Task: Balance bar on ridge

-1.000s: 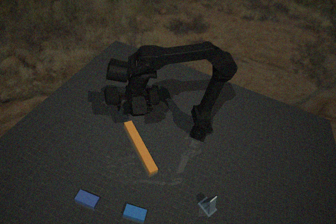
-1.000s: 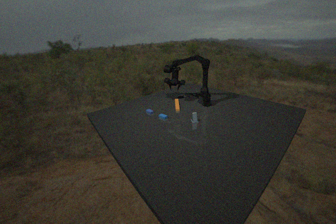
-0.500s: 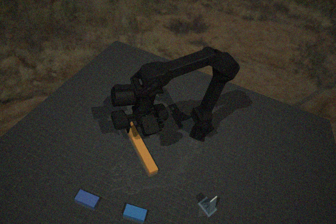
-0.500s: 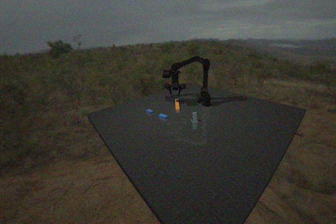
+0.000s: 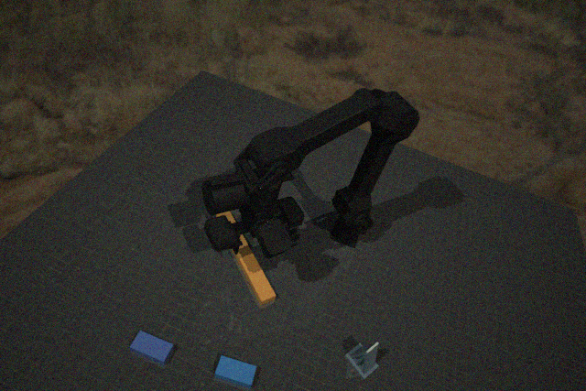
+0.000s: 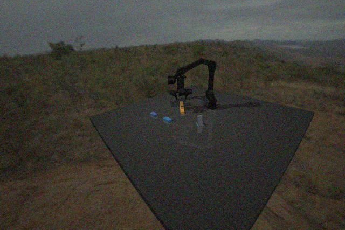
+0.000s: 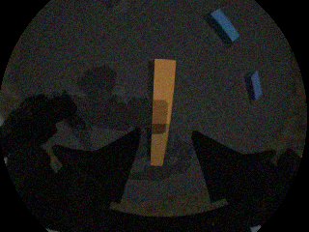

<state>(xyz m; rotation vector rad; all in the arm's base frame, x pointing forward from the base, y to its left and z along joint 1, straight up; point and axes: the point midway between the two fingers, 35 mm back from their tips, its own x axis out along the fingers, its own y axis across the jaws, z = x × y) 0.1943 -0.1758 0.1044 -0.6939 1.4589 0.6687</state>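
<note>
Right now my gripper tip is 6 cm above the orange bar, 2 cm to the left of it and 2 cm past it.
</note>
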